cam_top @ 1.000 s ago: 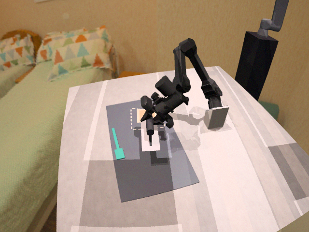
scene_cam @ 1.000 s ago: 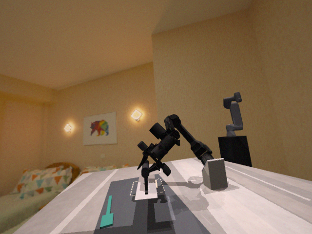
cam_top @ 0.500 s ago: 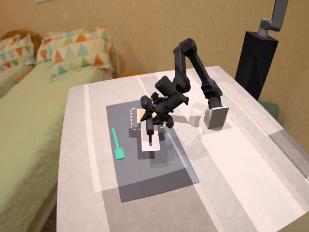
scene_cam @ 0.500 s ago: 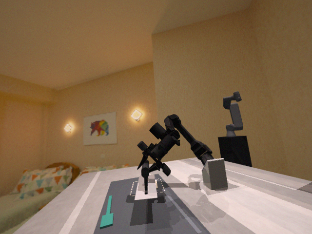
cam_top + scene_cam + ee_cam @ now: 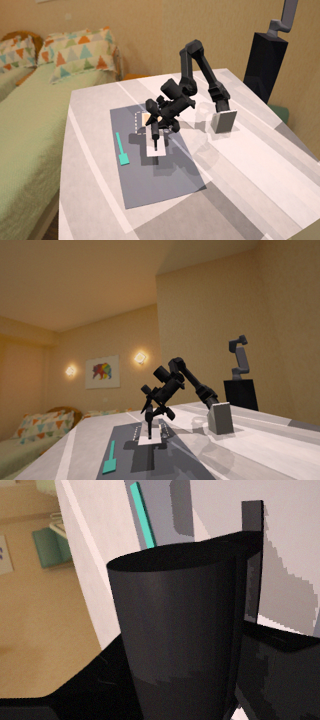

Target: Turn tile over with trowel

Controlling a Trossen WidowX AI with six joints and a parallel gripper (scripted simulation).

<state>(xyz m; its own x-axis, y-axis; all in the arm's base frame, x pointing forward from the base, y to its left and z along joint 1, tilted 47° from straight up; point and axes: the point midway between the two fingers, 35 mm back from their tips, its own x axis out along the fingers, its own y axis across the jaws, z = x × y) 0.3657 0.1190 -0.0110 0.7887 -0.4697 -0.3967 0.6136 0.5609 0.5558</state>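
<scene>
The white-bladed tool lies 3 cm behind my gripper tip and 1 cm below it. From my gripper tip the other things lie so: tile: 20 cm to the right, 14 cm below, 4 cm behind; then teal trowel: 14 cm below, 14 cm ahead; then grey mat: 16 cm below, 4 cm to the right.
</scene>
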